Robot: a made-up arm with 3 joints. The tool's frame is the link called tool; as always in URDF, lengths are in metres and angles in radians. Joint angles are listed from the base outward. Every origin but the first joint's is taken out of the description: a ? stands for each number. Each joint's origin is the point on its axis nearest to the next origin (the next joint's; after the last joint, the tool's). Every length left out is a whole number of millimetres.
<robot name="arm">
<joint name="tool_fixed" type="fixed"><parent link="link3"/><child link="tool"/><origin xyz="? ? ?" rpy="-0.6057 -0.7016 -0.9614"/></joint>
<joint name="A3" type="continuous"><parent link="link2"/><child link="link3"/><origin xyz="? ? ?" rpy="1.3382 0.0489 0.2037"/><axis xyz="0 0 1"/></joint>
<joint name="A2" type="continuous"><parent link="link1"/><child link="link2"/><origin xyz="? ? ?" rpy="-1.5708 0.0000 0.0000"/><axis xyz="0 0 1"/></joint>
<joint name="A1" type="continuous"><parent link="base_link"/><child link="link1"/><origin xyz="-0.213 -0.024 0.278" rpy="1.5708 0.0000 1.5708"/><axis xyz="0 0 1"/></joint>
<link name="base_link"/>
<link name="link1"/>
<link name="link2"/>
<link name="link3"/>
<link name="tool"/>
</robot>
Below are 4 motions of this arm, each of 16 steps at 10 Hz.
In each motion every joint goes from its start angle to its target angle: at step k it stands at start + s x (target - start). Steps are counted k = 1, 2, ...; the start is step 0. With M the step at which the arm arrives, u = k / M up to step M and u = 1 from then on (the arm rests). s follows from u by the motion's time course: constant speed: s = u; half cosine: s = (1 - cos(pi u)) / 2; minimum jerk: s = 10 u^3 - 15 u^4 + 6 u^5.
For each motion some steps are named. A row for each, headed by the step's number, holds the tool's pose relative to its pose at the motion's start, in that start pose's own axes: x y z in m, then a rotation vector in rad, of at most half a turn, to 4 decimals.
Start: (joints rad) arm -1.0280 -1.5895 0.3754
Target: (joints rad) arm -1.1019 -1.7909 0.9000
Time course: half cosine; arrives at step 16
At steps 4, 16:
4: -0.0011 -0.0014 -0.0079 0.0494 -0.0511 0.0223
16: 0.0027 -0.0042 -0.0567 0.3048 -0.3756 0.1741

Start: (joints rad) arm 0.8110 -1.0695 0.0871
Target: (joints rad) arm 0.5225 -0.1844 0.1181
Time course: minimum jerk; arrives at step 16
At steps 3, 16:
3: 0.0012 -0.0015 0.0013 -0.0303 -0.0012 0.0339
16: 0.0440 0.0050 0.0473 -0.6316 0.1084 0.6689

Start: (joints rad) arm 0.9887 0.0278 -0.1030
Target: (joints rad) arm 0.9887 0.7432 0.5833
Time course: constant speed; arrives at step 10
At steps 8, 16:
8: 0.0725 -0.0688 -0.0127 0.1073 -0.1338 0.8581
16: 0.0981 -0.0745 -0.0131 0.1492 -0.1189 1.0738

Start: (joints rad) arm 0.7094 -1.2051 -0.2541
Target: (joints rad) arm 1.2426 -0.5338 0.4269
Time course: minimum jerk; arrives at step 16
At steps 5, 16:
5: 0.0220 -0.0349 -0.0057 0.0797 -0.0254 0.2288
16: 0.1749 -0.1158 -0.0692 0.6060 -0.1139 1.2523

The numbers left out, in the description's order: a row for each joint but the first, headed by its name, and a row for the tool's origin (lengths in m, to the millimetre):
tool: -0.075 0.070 0.000
A3: -0.028 0.036 0.000
A2: -0.017 0.134 0.000

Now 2 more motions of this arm.
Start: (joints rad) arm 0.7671 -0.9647 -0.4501
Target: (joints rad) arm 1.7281 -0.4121 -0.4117
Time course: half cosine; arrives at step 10
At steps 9, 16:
9: 0.1888 -0.1252 -0.1053 0.4472 -0.1191 1.0024
16: 0.1940 -0.1251 -0.1094 0.4621 -0.1272 1.0249

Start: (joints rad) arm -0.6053 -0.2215 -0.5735
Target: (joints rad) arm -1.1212 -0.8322 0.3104
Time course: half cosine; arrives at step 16
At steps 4, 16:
4: -0.0036 0.0095 0.0047 0.0758 0.0041 -0.0188
16: -0.0131 0.0957 0.0007 0.4265 -0.2515 -0.2246

